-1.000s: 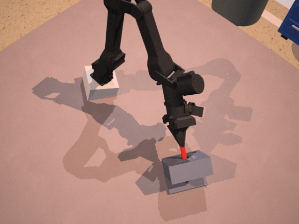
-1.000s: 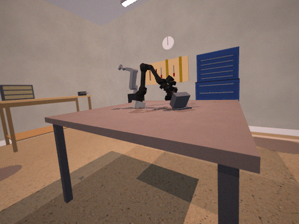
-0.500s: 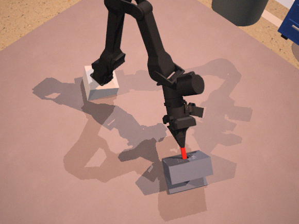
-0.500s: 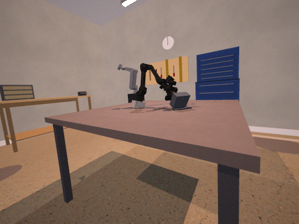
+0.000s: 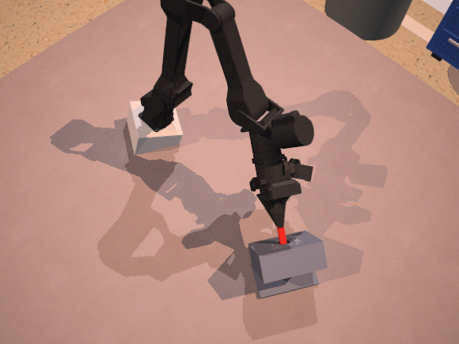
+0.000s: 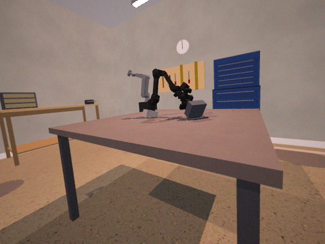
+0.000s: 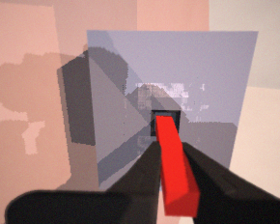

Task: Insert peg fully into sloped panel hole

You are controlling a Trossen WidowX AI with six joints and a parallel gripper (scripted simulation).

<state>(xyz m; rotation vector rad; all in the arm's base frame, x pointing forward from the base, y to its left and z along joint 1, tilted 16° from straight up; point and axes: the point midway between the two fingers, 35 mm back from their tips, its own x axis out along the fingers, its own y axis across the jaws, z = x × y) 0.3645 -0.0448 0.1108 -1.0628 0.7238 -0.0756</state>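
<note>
The red peg lies 2 cm ahead of my hand, 2 cm to the right of it and 2 cm below it.
</note>
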